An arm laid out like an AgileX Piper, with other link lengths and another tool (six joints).
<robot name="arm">
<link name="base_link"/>
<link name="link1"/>
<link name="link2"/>
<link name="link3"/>
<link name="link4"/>
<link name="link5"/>
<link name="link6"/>
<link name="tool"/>
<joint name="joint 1" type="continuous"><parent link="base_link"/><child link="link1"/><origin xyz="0 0 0.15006" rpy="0 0 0"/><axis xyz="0 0 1"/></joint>
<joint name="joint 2" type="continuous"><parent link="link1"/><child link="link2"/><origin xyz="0 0 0" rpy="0 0 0"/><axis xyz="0 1 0"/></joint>
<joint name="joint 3" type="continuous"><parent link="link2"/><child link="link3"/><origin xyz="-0.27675 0 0.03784" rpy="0 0 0"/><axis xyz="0 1 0"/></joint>
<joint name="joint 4" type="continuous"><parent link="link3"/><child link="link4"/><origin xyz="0.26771 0 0.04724" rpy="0 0 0"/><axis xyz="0.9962 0 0.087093"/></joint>
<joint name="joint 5" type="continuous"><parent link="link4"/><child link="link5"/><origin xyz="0 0 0" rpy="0 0 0"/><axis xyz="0 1 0"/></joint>
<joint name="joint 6" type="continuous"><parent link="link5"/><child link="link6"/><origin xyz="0.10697 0 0.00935" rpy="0 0 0"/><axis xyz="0.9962 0 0.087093"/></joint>
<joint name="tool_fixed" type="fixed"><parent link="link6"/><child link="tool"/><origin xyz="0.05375 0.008 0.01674" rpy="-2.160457 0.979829 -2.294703"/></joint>
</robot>
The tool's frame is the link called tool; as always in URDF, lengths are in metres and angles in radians. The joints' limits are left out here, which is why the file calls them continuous.
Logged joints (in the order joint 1, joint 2, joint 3, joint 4, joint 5, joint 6), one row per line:
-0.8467, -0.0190, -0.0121, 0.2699, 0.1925, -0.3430
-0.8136, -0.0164, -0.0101, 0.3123, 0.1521, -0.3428
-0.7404, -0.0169, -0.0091, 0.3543, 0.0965, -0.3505
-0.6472, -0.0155, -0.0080, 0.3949, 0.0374, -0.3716
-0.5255, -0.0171, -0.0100, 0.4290, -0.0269, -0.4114
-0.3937, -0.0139, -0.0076, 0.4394, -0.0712, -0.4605
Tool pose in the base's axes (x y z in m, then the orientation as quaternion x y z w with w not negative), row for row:
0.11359, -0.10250, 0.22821, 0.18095, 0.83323, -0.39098, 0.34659
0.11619, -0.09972, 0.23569, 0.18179, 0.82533, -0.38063, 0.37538
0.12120, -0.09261, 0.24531, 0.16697, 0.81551, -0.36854, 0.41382
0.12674, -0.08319, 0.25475, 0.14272, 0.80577, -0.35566, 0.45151
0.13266, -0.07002, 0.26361, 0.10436, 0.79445, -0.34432, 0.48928
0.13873, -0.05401, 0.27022, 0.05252, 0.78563, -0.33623, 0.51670
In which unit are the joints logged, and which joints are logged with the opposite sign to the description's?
The joints are logged in radians. Opposite sign: joint 3.
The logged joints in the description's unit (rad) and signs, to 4 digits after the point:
-0.8467, -0.0190, 0.0121, 0.2699, 0.1925, -0.3430
-0.8136, -0.0164, 0.0101, 0.3123, 0.1521, -0.3428
-0.7404, -0.0169, 0.0091, 0.3543, 0.0965, -0.3505
-0.6472, -0.0155, 0.0080, 0.3949, 0.0374, -0.3716
-0.5255, -0.0171, 0.0100, 0.4290, -0.0269, -0.4114
-0.3937, -0.0139, 0.0076, 0.4394, -0.0712, -0.4605

